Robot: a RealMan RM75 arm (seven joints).
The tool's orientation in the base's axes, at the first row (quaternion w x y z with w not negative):
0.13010, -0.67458, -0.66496, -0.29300
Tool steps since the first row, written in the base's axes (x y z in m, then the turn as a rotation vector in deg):
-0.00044, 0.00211, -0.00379, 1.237, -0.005, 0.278
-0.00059, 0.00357, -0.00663, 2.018, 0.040, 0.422
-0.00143, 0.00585, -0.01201, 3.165, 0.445, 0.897
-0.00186, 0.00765, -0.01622, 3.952, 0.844, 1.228
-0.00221, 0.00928, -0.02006, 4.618, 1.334, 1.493
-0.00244, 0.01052, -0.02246, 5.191, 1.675, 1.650
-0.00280, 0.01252, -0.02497, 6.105, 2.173, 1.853
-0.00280, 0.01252, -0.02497, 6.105, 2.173, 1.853
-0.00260, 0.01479, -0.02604, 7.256, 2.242, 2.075
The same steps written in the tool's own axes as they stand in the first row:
-0.00040, -0.00141, 0.00411, 0.085, 1.264, 0.051
-0.00080, -0.00229, 0.00715, 0.160, 2.051, 0.136
-0.00194, -0.00444, 0.01253, 0.698, 3.236, 0.242
-0.00283, -0.00591, 0.01680, 1.169, 4.041, 0.380
-0.00366, -0.00721, 0.02069, 1.685, 4.706, 0.594
-0.00399, -0.00805, 0.02325, 2.022, 5.269, 0.790
-0.00376, -0.00910, 0.02629, 2.495, 6.161, 1.113
-0.00376, -0.00910, 0.02629, 2.495, 6.161, 1.113
-0.00251, -0.00932, 0.02847, 2.613, 7.324, 1.232

